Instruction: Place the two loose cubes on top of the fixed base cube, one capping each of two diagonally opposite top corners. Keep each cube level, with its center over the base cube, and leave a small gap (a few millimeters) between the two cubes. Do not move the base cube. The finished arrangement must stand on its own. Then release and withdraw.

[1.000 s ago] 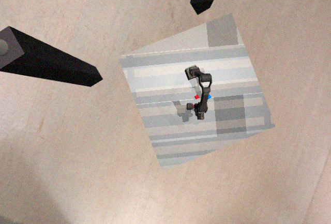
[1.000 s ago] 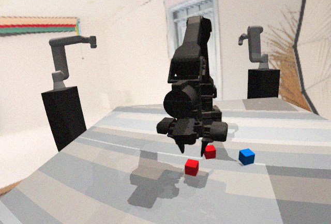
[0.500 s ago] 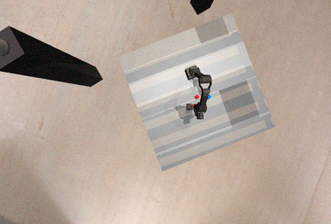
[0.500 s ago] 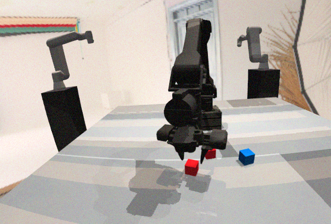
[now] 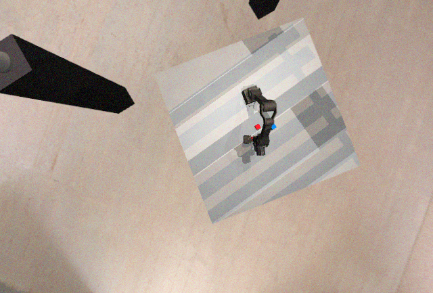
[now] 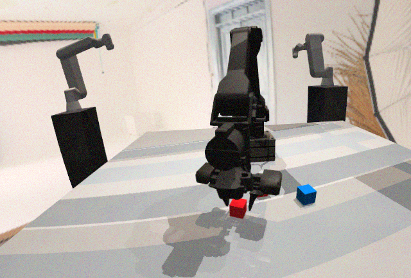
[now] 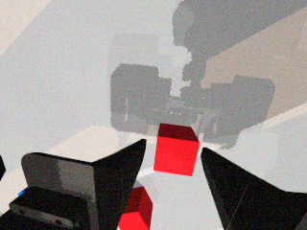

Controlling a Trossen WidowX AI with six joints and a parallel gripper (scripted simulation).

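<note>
My gripper tip is now 180 mm to the right of the blue base cube.
</note>
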